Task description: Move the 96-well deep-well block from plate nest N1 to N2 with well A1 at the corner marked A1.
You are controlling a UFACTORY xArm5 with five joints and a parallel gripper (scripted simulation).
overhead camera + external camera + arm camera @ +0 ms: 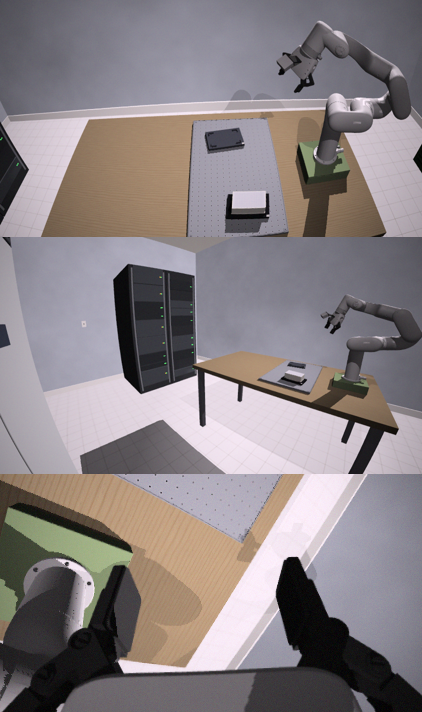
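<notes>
Right now my hand is 18 cm short of the white deep-well block, 27 cm to the right of it and 35 cm above it.
</notes>
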